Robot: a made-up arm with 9 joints. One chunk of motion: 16 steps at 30 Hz.
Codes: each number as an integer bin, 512 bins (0 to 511) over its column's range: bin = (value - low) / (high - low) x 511, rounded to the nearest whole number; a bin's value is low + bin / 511 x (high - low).
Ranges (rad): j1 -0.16..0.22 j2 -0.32..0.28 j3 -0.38..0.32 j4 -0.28..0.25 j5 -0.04..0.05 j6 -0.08..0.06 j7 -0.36..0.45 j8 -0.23..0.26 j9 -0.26..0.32
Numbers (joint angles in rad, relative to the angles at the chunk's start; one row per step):
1: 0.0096 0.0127 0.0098 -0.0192 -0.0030 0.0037 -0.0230 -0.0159 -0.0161
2: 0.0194 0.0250 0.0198 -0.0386 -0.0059 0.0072 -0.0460 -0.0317 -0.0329
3: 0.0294 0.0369 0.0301 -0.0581 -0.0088 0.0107 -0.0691 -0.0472 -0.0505
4: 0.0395 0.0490 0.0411 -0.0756 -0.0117 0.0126 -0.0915 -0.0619 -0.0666
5: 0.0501 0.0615 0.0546 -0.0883 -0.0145 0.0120 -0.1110 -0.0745 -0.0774
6: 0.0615 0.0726 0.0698 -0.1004 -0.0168 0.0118 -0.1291 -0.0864 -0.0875
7: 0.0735 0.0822 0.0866 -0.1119 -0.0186 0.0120 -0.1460 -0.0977 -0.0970
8: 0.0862 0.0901 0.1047 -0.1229 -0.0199 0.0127 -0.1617 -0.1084 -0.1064
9: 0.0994 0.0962 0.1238 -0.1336 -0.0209 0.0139 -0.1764 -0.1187 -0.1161
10: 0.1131 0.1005 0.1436 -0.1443 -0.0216 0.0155 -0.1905 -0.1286 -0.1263
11: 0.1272 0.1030 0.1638 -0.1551 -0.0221 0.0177 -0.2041 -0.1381 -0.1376
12: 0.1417 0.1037 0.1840 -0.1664 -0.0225 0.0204 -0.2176 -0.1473 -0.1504
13: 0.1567 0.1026 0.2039 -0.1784 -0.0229 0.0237 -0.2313 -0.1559 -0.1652
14: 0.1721 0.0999 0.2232 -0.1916 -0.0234 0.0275 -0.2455 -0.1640 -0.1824
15: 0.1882 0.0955 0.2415 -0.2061 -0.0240 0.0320 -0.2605 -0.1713 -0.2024
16: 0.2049 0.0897 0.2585 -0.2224 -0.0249 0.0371 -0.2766 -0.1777 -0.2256
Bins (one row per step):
1: 228 283 285 251 210 306 213 223 215
2: 241 294 292 233 194 318 198 207 200
3: 255 304 299 214 177 331 184 191 185
4: 268 314 307 197 161 338 169 175 170
5: 283 325 317 185 145 336 157 162 161
6: 298 334 328 173 132 335 146 150 152
7: 314 343 341 162 122 336 135 138 144
8: 331 349 354 151 114 338 125 127 135
9: 349 354 368 141 108 343 116 116 127
10: 367 358 382 131 104 349 107 106 118
11: 386 360 397 120 102 357 98 96 108
12: 406 361 412 110 99 366 90 86 97
13: 426 360 426 98 97 379 81 77 84
14: 447 358 440 85 94 392 72 69 68
15: 468 354 454 71 91 409 63 61 51
16: 491 349 466 56 86 427 53 55 30

